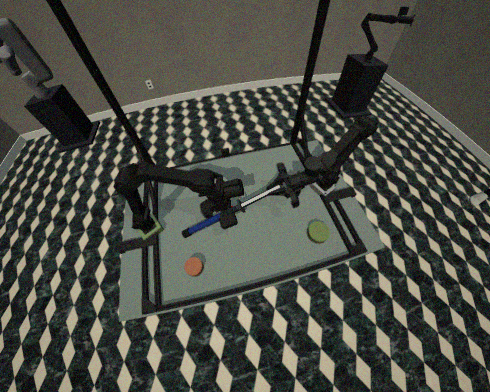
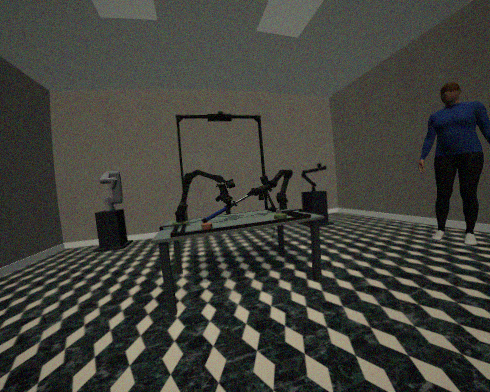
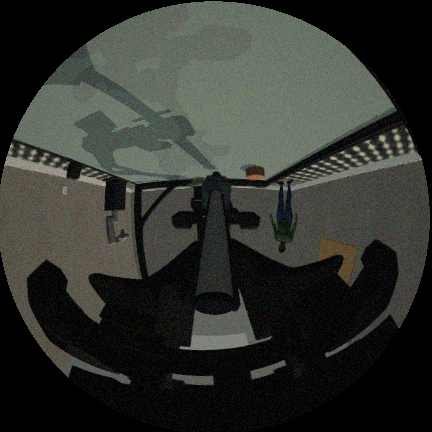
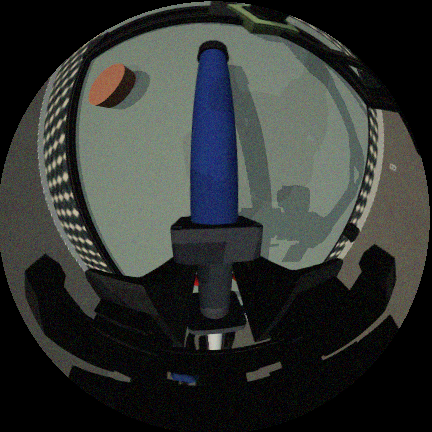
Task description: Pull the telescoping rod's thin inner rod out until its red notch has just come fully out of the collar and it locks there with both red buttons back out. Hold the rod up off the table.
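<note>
The rod's blue outer tube (image 1: 206, 224) (image 2: 215, 215) (image 4: 214, 135) slants above the table, its black-capped end lowest. The pale inner rod (image 1: 260, 196) (image 2: 243, 198) (image 4: 212, 341) shows beyond the dark collar (image 4: 216, 243). Small red patches (image 4: 196, 282) (image 4: 234, 281) show on both sides below the collar block, partly hidden; whether the buttons are fully out, and where the notch is, I cannot tell. My right gripper (image 1: 230, 212) (image 4: 212, 246) is shut on the collar section. My left gripper (image 1: 284, 185) (image 3: 213, 244) is shut on the inner rod's dark grey end handle (image 3: 216, 245).
An orange disc (image 1: 193, 266) (image 2: 206, 226) (image 3: 255, 172) (image 4: 111, 86) lies on the table near the front left. A green disc (image 1: 318, 231) (image 2: 281, 216) lies at the front right. Black frame posts (image 1: 306, 75) (image 2: 180, 150) rise behind the arms. A pale green bracket (image 1: 159, 229) is by the right arm's base.
</note>
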